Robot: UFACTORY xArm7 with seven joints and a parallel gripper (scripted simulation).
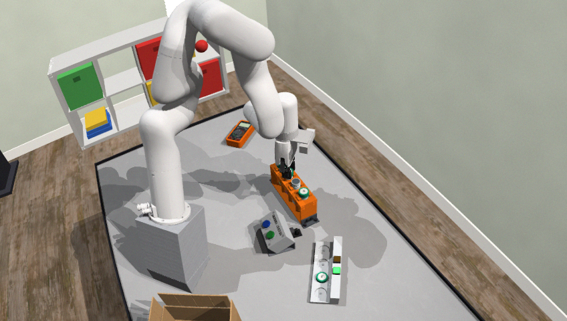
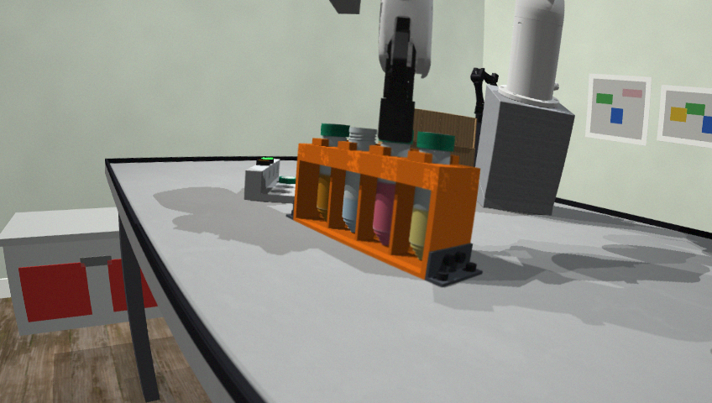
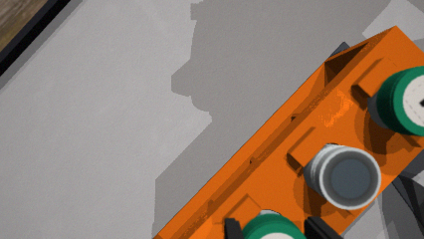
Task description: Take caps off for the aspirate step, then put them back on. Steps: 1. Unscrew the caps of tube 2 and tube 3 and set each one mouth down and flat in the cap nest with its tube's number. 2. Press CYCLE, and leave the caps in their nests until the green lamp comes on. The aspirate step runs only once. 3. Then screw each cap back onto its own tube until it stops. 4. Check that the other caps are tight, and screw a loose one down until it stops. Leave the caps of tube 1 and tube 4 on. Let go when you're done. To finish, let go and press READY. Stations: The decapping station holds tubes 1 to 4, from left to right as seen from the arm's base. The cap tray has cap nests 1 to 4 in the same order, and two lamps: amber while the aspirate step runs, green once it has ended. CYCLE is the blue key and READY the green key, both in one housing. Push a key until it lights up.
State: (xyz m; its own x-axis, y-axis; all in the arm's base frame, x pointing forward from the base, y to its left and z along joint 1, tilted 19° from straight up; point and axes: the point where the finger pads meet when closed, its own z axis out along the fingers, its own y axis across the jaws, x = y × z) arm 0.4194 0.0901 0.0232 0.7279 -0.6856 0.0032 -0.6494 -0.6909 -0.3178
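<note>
Now: the cap 2 1 cm below my hand. Round my hand: cap 4: 10 cm to the right, 2 cm below, 1 cm ahead; tube 3 threaded neck: 5 cm to the right, 1 cm below; cap 1: 5 cm to the left, 2 cm below.
</note>
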